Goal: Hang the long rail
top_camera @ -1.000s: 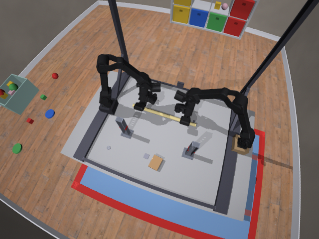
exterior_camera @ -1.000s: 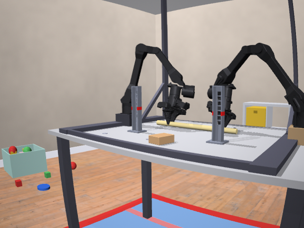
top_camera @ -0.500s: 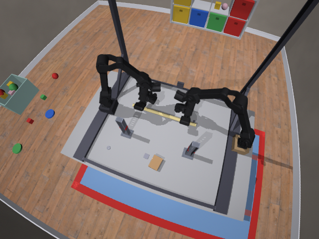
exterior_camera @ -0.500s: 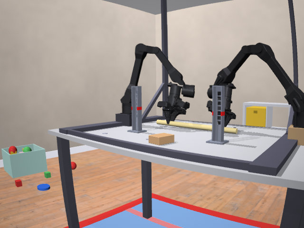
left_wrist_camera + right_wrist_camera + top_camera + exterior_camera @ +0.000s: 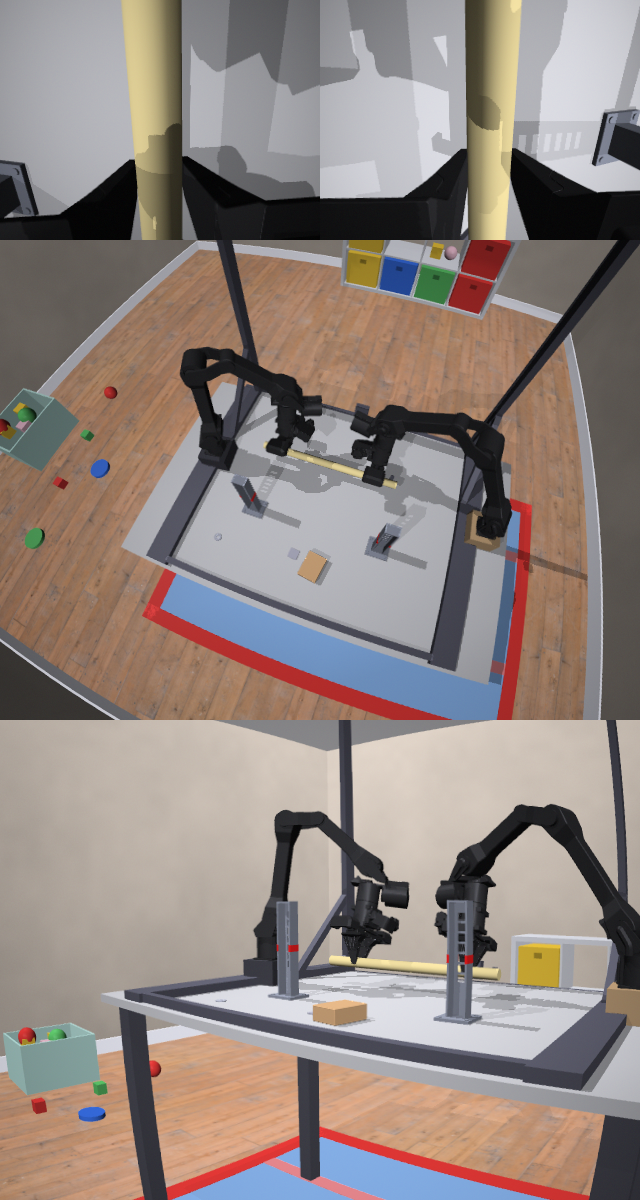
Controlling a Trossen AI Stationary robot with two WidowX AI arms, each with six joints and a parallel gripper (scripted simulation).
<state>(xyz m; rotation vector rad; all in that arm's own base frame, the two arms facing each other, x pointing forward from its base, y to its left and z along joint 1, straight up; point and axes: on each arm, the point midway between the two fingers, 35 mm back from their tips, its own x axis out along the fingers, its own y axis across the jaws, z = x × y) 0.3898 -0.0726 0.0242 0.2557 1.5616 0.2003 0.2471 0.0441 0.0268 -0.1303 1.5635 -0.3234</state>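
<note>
My right hand is 15 cm to the right of the long pale yellow rail and 3 cm above it. Round my right hand: tan box 34 cm ahead, 20 cm to the left, 8 cm below.
</note>
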